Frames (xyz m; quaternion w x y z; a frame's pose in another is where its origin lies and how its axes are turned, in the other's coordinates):
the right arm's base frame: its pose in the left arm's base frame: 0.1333 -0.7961 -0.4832 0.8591 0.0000 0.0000 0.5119
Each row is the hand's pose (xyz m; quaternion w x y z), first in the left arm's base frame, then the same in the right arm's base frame.
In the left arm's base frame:
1: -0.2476 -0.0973 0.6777 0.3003 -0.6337 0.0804 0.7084
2: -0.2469 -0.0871 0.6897 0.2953 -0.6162 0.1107 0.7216
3: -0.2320 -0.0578 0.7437 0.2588 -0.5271 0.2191 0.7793
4: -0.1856 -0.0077 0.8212 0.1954 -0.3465 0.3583 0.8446
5: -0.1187 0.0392 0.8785 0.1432 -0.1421 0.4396 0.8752
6: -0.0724 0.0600 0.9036 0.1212 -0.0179 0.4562 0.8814
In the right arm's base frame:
1: 0.4333 0.6676 1.1609 0.6206 -0.5032 0.3934 0.4548
2: 0.4426 0.6718 1.1729 0.6231 -0.4727 0.4105 0.4688
3: 0.4754 0.6727 1.2269 0.6212 -0.3406 0.4580 0.5370
4: 0.5416 0.6557 1.3044 0.6002 -0.1143 0.4852 0.6255
5: 0.6147 0.6192 1.3617 0.5710 0.1030 0.4504 0.6786
6: 0.6550 0.5884 1.3868 0.5553 0.2181 0.4011 0.6951

